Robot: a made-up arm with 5 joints.
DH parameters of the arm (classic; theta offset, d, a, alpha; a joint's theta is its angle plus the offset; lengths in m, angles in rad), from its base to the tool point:
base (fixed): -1.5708 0.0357 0 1.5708
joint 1: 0 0.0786 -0.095 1.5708
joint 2: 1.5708 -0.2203 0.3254 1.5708
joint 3: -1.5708 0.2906 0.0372 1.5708
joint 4: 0 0.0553 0.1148 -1.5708
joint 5: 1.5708 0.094 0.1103 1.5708
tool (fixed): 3.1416 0.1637 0 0
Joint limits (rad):
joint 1: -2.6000..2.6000
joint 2: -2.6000..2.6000
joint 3: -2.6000..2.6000
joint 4: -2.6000..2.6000
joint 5: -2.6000..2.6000
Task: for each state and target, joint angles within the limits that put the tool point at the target. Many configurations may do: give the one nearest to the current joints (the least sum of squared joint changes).
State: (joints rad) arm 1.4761 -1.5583 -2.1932 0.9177 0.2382
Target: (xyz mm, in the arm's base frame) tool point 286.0 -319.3 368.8
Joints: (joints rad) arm 0.5012 -0.9914 -2.4433 1.0300 -0.2732
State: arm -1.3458 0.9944 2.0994 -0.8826 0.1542
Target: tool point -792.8 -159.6 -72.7
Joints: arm -1.5837 0.1780 1.6788 -0.1975 -0.1899
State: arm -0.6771 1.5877 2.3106 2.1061 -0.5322
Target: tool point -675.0 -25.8 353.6
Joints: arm -0.5624 1.2977 2.1124 1.8241 -0.2815
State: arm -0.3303 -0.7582 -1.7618 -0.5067 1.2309
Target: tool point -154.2 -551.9 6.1
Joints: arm -0.8579 -0.5248 -0.9811 -0.1157 1.2164
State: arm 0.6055 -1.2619 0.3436 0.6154 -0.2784
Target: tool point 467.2 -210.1 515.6
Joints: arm 0.3185 -1.5289 0.4660 0.7453 -0.2575
